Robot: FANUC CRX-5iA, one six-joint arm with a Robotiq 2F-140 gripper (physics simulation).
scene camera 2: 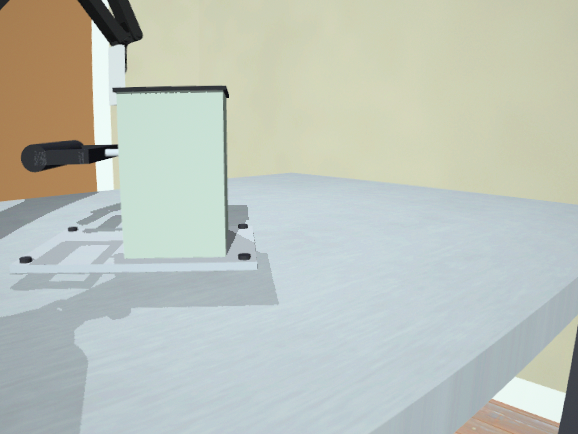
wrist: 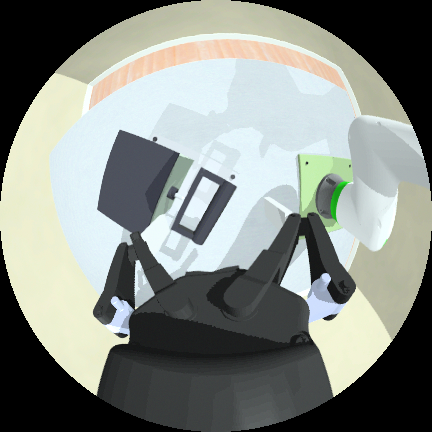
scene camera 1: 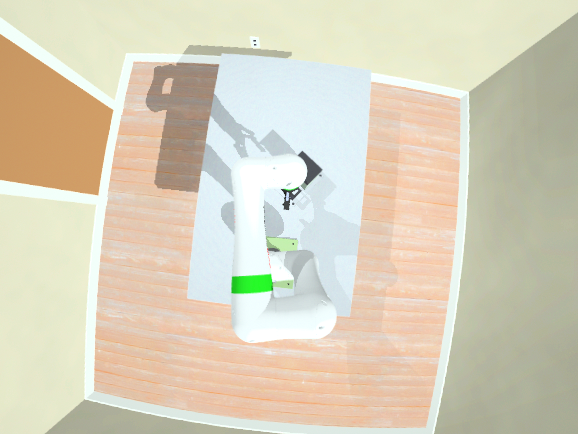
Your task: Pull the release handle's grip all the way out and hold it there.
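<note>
The release handle's housing is a pale green box with a dark top, upright on a pale base plate. Its dark grip is a rectangular frame with a thick outer bar, standing out from one side of the box; a short stretch of white rod shows between them. My gripper is open and empty, above the level of the grip. In scene camera 2 a pale fingertip hangs behind the housing's top edge. The arm hides part of the handle in scene camera 1.
Several dark bolts sit at the base plate's corners. The grey table carries the handle and my arm. The arm's round foot stands on a green mounting plate. Walls stand around the wooden floor.
</note>
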